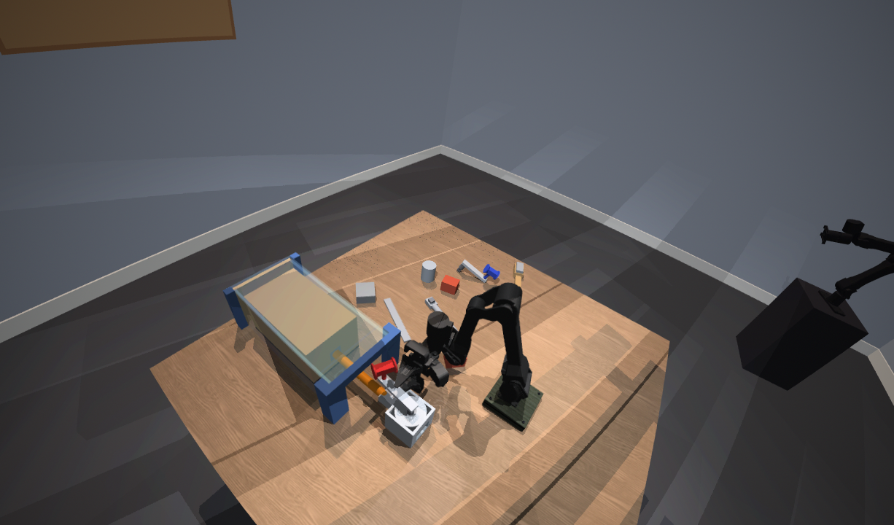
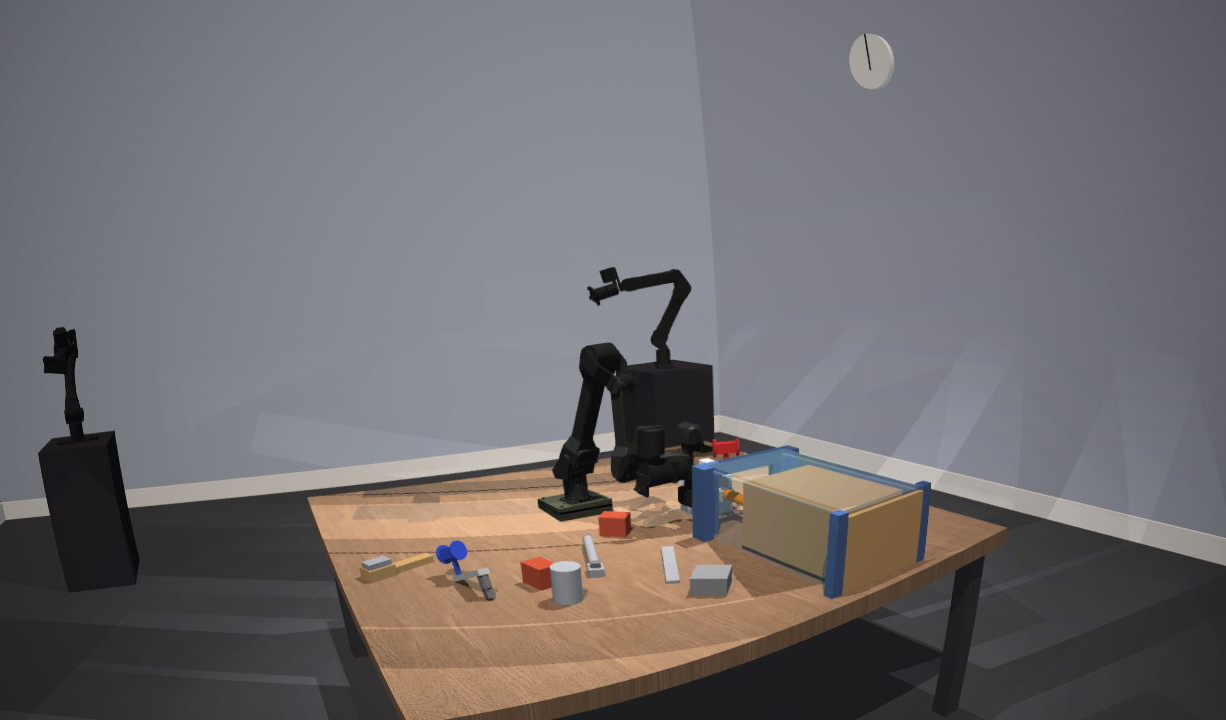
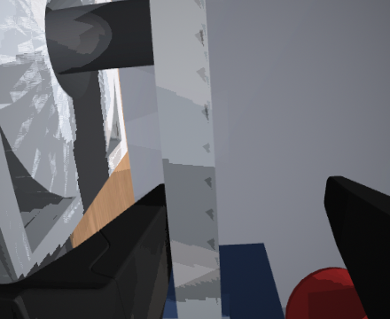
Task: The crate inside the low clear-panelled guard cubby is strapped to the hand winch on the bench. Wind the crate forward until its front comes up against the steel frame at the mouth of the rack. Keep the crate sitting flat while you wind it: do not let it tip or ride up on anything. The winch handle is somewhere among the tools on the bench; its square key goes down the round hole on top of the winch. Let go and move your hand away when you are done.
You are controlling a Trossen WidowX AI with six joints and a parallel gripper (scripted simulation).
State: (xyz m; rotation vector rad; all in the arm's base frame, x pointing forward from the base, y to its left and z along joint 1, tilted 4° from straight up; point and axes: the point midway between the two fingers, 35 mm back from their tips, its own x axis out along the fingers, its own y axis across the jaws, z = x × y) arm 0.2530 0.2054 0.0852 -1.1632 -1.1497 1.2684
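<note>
Right now the winch handle is 1 cm to the right of my gripper tip, 1 cm below it and 1 cm ahead of it. Also, from my gripper tip: red knob 5 cm ahead, 2 cm to the right, 2 cm above; then grey winch 10 cm below, 6 cm behind, 1 cm to the right; then blue frame 11 cm ahead, 3 cm below, 1 cm to the right.
</note>
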